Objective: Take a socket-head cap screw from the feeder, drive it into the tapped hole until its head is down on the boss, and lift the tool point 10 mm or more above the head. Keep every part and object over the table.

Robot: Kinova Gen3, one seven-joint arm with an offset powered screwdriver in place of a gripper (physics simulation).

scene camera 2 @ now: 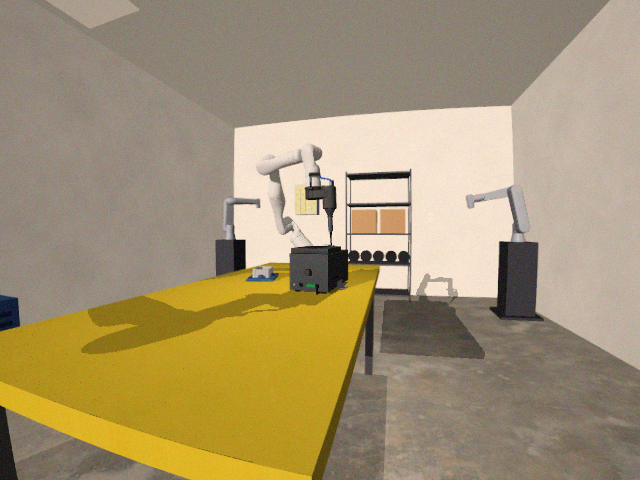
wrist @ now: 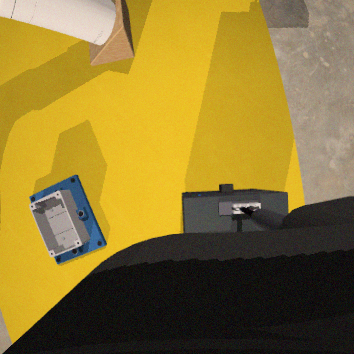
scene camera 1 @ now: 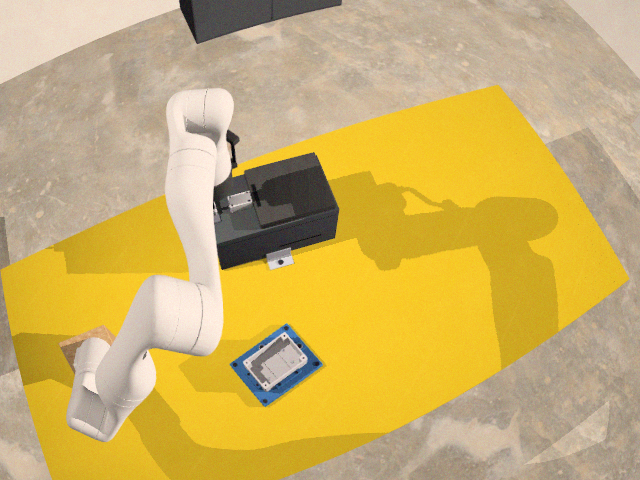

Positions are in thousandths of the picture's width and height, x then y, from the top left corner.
Observation:
In view: a blue plate (wrist: 216,535) and a dark feeder (scene camera 1: 377,470).
The dark feeder shows as well in scene camera 2 (scene camera 2: 505,564) and in the wrist view (wrist: 564,600).

